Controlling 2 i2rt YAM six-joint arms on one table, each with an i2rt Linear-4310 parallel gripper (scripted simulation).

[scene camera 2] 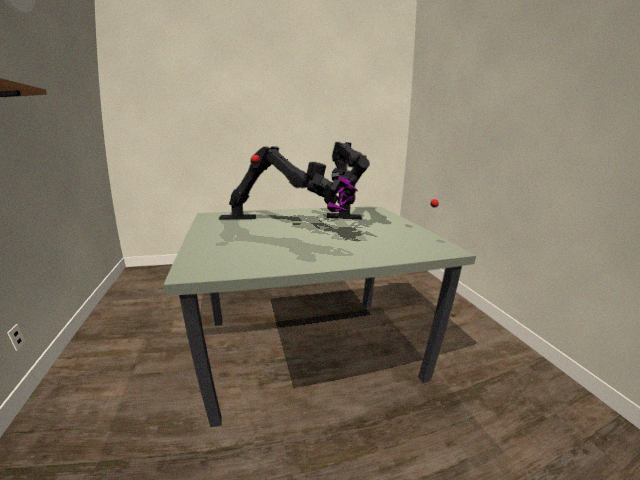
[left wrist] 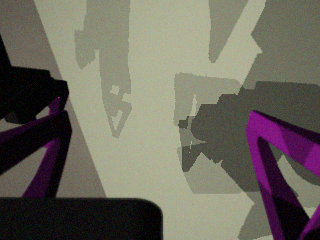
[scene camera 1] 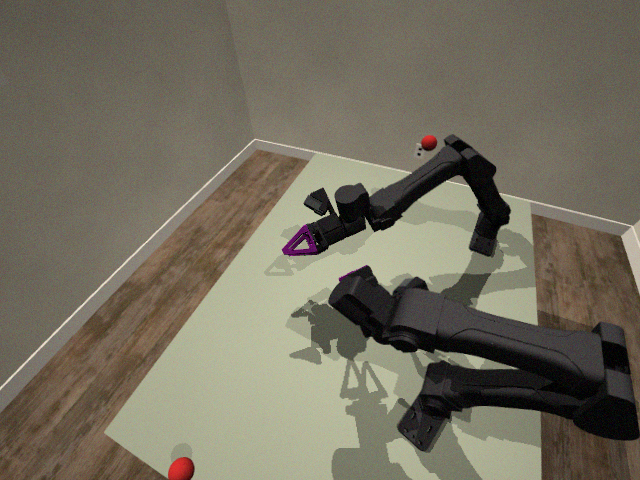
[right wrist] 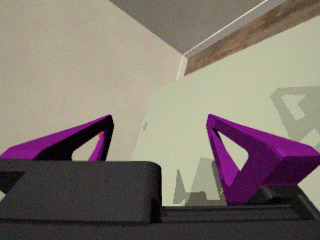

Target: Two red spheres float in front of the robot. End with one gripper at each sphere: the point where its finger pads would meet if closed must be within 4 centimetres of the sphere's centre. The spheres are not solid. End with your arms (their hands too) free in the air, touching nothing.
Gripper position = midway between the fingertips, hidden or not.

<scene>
In view: the left gripper (left wrist: pixel 159 120) and the right gripper (scene camera 1: pixel 285 252).
The right gripper shows as well in the right wrist view (right wrist: pixel 159 119).
</scene>
